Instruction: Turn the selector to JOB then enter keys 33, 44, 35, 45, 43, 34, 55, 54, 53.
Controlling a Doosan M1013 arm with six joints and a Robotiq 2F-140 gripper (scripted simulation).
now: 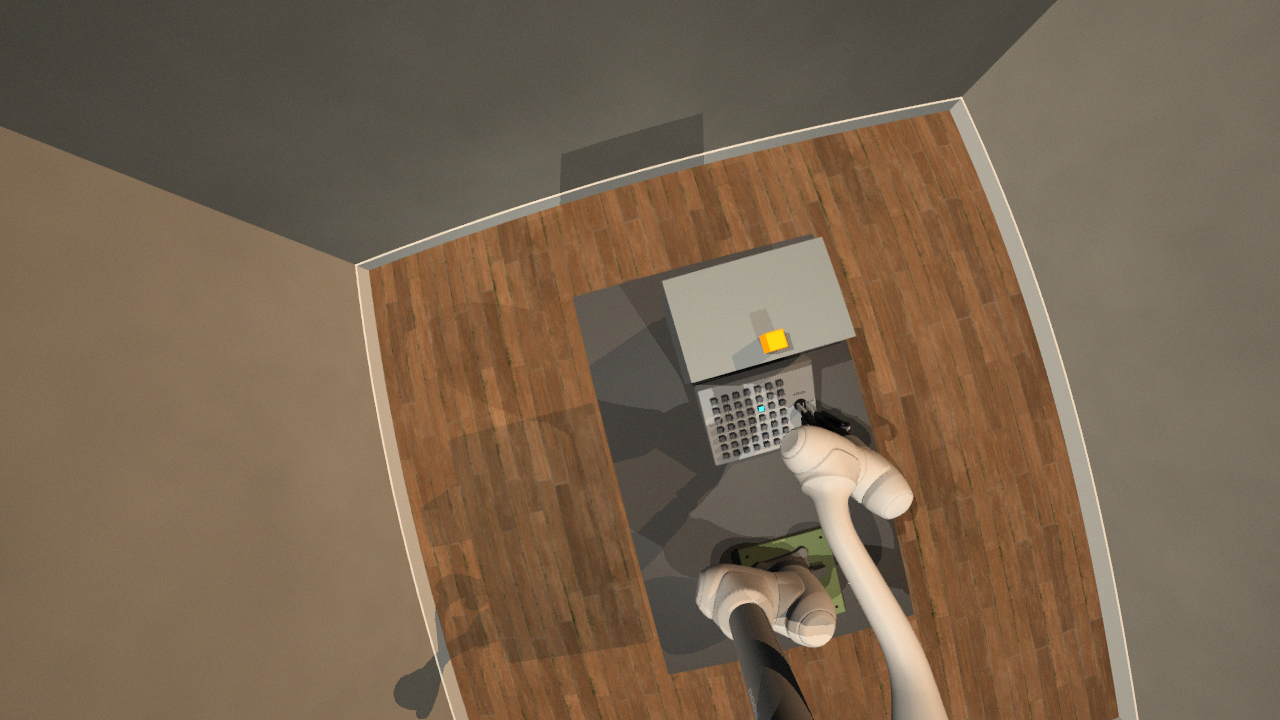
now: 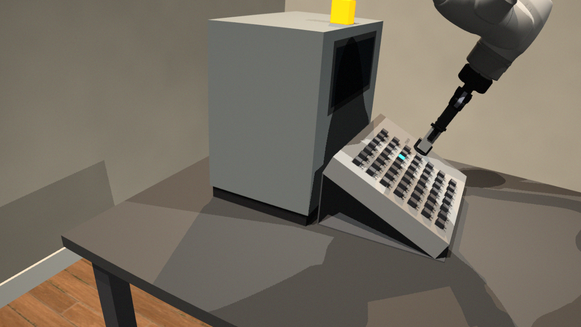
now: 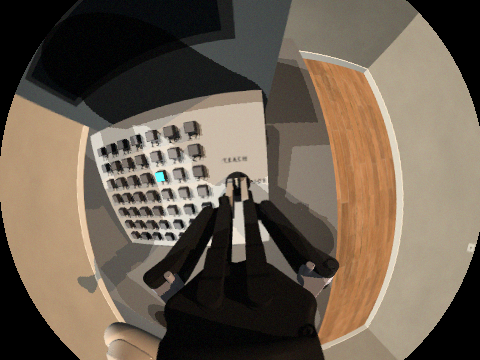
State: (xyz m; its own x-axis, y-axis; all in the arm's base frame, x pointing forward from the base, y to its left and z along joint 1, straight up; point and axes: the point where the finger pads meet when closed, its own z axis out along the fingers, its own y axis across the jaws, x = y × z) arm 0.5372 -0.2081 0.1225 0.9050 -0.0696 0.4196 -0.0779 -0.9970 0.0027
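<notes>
The black selector knob is 2 cm ahead of my hand and 2 cm below it. Also, from my hand: sloped grey keypad (4 cm ahead, 11 cm to the left, 7 cm below).
</notes>
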